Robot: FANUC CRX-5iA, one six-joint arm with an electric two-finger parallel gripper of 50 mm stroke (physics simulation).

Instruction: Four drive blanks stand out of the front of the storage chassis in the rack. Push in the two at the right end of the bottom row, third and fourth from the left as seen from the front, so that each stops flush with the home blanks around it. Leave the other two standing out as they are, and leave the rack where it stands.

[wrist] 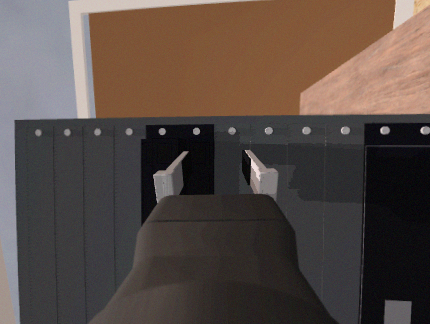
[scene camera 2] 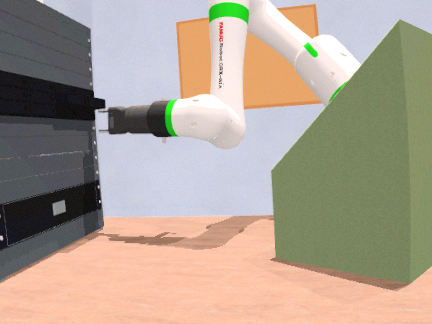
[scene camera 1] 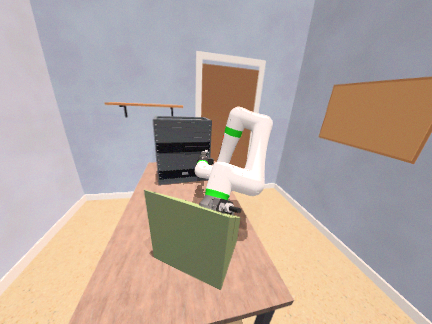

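Seen in the pictures: gripper, fingertip midpoint: (wrist: 216,161) (scene camera 2: 100,121) (scene camera 1: 206,152); arm's base, origin of the base link: (scene camera 1: 212,209).
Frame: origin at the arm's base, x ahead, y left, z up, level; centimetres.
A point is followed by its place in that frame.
The storage chassis (scene camera 1: 175,148) {x 75.4, y -5.0, z 10.3 cm} (scene camera 2: 40,95) {x 75.2, y -6.5, z 11.2 cm} (wrist: 202,175) {x 69.4, y -30.3, z 7.6 cm} is a black band in the grey rack (scene camera 1: 181,131) {x 75.6, y -11.0, z 25.1 cm} (scene camera 2: 45,142) {x 75.9, y -9.9, z 0.4 cm} (wrist: 69,225) {x 72.6, y -23.5, z 26.3 cm}. In scene camera 2 a black drive blank (scene camera 2: 99,103) {x 66.0, y -29.5, z 10.7 cm} stands out past the front at the chassis's right end. The chassis is too dark to tell each blank or its row, and the gripper body hides part of it in the wrist view. My gripper (scene camera 2: 102,121) {x 66.3, y -31.3, z 5.7 cm} (wrist: 216,161) {x 66.3, y -31.3, z 5.7 cm} is open and empty, in front of the rack's right side. In the wrist view one finger overlaps the black chassis and the other the grey panel beside it.
A green slant-sided block (scene camera 1: 187,240) {x -8.1, y 16.8, z -3.9 cm} (scene camera 2: 350,190) {x 15.3, y 20.7, z -12.0 cm} stands on the wooden table (scene camera 1: 120,260) {x 14.9, y 44.5, z -26.8 cm} (scene camera 2: 200,295) {x 42.1, y 22.6, z -26.9 cm}, in front of the arm's base in scene camera 1. A lower black unit (scene camera 2: 30,215) {x 78.0, y -1.3, z -15.5 cm} (wrist: 395,210) {x 71.8, y -26.8, z -15.1 cm} with a pale label is in the rack. A door (scene camera 1: 230,100) is behind.
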